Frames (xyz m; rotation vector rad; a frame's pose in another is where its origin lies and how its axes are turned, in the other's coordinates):
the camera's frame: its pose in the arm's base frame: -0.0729 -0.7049 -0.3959 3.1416 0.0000 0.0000
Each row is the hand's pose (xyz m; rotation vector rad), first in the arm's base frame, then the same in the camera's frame.
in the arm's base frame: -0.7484 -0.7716 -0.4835 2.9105 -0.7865 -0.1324
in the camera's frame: -0.6755 0.0667 0.0876 -0.1253 -0.0887 0.5268
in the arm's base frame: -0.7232 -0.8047 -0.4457 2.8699 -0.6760 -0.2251
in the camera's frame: -0.6503 0.0998 0.0498 -0.1864 -0.1533 0.4604
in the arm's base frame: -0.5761 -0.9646 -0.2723 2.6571 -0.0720 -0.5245
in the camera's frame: -0.5032 0.2597 -0.1236 -0.4350 -0.3836 0.0527
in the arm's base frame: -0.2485 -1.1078 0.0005 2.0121 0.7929 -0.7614
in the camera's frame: -0.1756 0.4029 -0.3964 -0.8833 -0.6492 -0.6760
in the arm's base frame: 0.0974 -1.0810 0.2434 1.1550 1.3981 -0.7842
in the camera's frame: 0.1703 0.3761 -0.6393 -1.3382 -0.8056 -1.4362
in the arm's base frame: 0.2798 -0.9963 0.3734 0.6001 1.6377 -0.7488
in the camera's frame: 0.3527 0.2914 -0.7693 -1.5801 -0.8700 -1.9027
